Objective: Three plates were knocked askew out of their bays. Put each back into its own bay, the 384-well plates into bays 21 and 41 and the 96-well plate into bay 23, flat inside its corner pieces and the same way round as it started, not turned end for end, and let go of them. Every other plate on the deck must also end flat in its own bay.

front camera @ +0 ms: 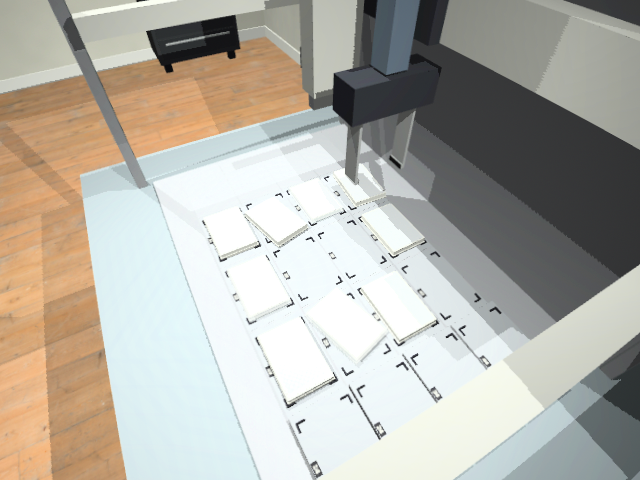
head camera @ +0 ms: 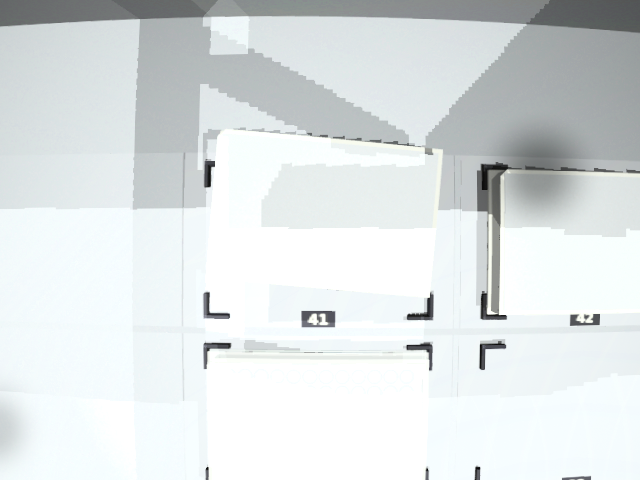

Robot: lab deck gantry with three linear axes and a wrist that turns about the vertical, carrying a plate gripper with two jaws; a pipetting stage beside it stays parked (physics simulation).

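Pixels of known places: gripper, fingertip midpoint: (front camera: 374, 171); robot's base, link origin: (front camera: 203, 221).
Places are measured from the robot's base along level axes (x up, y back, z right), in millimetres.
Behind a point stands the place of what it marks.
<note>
The 384-well plate of bay 41 (front camera: 368, 192) {y -111, x 16, z -378 mm} (head camera: 330, 258) {y -70, x 15, z -354 mm} lies skewed, its far edge past the bay's far corner pieces. The 384-well plate of bay 21 (front camera: 276, 219) {y -89, x 16, z -145 mm} lies turned across its corner pieces. The 96-well plate of bay 23 (front camera: 346, 325) {y -387, x 16, z -148 mm} also lies turned. My gripper (front camera: 375, 173) {y -194, x 159, z -319 mm} is open, jaws wide apart, above the bay 41 plate in the front view; one jaw overlaps this plate in the picture, the other hangs beyond its right side. Exact jaw height is unclear. The jaws do not show in the head view.
The bay 31 plate (front camera: 315, 198) {y -68, x 14, z -256 mm} (head camera: 317, 423) {y -64, x 14, z -262 mm} and bay 42 plate (front camera: 392, 228) {y -235, x 14, z -359 mm} (head camera: 568, 268) {y -207, x 14, z -349 mm} sit beside bay 41. Other plates stand in bays 11 (front camera: 231, 232) {y -76, x 14, z -43 mm}, 12 (front camera: 258, 288) {y -239, x 14, z -40 mm}, 13 (front camera: 294, 359) {y -399, x 14, z -40 mm} and 33 (front camera: 398, 304) {y -396, x 14, z -255 mm}. A pale beam (front camera: 496, 397) {y -619, x 400, z -73 mm} crosses the front.
</note>
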